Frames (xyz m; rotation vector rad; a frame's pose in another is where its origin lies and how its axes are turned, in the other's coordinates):
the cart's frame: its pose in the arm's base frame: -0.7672 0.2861 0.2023 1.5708 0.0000 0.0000
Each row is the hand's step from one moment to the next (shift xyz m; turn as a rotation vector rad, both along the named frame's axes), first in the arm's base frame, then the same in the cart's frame.
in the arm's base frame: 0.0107 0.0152 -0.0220 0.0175 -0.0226 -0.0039
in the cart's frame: 0.0107 -0.0220 -0.0152 0.0175 -0.0039 0.0226
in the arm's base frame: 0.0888 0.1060 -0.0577 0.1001 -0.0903 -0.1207
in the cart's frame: 0.0888 -0.0577 -0.1060 0.1001 -0.1207 0.0903
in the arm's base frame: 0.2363 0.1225 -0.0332 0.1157 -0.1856 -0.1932
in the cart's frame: 0.2363 -0.0332 -0.1225 0.1157 -0.1932 0.1856
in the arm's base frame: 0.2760 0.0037 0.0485 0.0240 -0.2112 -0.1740
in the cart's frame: 0.2760 0.0485 -0.0037 0.0240 -0.1740 0.2112
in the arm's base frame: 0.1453 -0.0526 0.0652 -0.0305 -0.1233 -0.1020
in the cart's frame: 0.1453 0.0652 0.0526 -0.0305 -0.1020 0.1233
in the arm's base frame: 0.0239 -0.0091 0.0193 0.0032 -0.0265 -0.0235
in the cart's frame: 0.0239 0.0193 0.0091 0.0032 -0.0235 0.0265
